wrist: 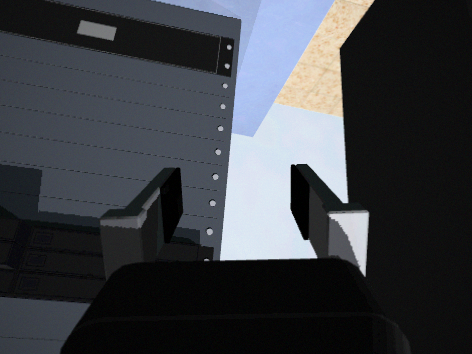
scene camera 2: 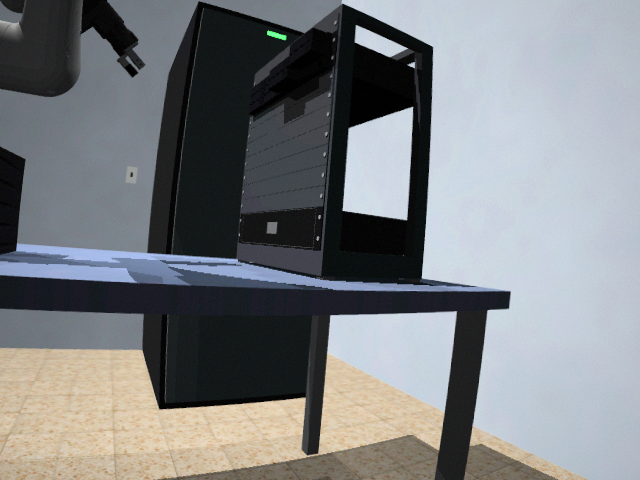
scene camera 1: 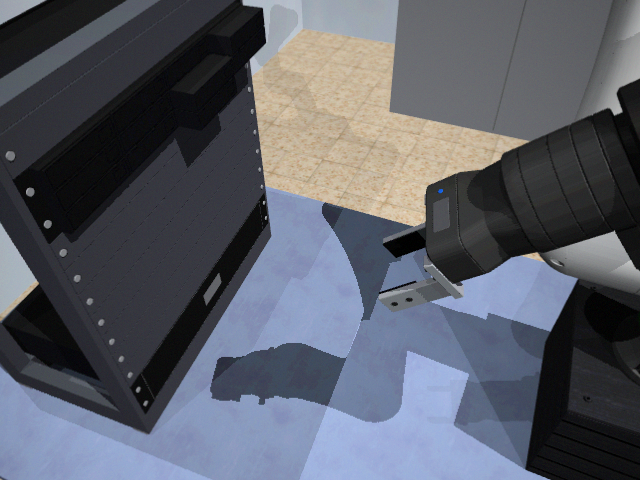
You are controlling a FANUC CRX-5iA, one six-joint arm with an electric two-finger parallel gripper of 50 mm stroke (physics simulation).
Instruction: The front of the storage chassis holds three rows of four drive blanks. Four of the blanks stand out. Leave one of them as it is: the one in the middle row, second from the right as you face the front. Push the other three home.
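Places are measured from the arm's base along level axes (x ahead, y left, z up), in centimetres.
Where they show: gripper, between the fingertips: [wrist: 236, 188] [scene camera 2: 138, 71] [scene camera 1: 387, 274].
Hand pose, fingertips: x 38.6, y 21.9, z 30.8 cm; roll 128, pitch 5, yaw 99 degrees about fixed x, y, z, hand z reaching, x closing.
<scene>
Each offset is from my fingertips to the top centre of the thing. "spot": to the spot under its first point.
The storage chassis {spot: dx +34.5, dy -7.4, dz +0.3 cm} [scene camera 1: 93, 160] [scene camera 2: 260, 98] is a black band high on the front of the rack [scene camera 1: 116, 382] [scene camera 2: 336, 180]. At its right part a blank {dx +35.5, dy -28.7, dz +0.5 cm} [scene camera 1: 204, 77] stands out, and another projecting blank {dx +34.7, dy -39.7, dz +3.3 cm} [scene camera 1: 240, 31] shows nearer the right post. Dark projecting blanks {dx +34.7, dy -39.7, dz +0.5 cm} [scene camera 2: 310, 49] also show in scene camera 2. They merge in shadow, so I cannot tell every row or count them. In the wrist view the chassis {spot: dx +33.7, dy -17.9, dz +1.3 cm} [wrist: 60, 280] is at lower left, partly hidden by the gripper. My gripper [scene camera 1: 387, 272] [scene camera 2: 138, 70] [wrist: 236, 188] is open and empty, well in front of the rack and apart from it.
The rack stands on the blue table [scene camera 1: 289, 320] [scene camera 2: 258, 300]. Grey filler panels [scene camera 1: 180, 232] [scene camera 2: 284, 175] lie below the chassis. A tall dark cabinet [scene camera 2: 222, 129] stands behind the rack. The black ribbed pedestal [scene camera 1: 594, 397] [scene camera 2: 7, 201] is on the arm's side.
</scene>
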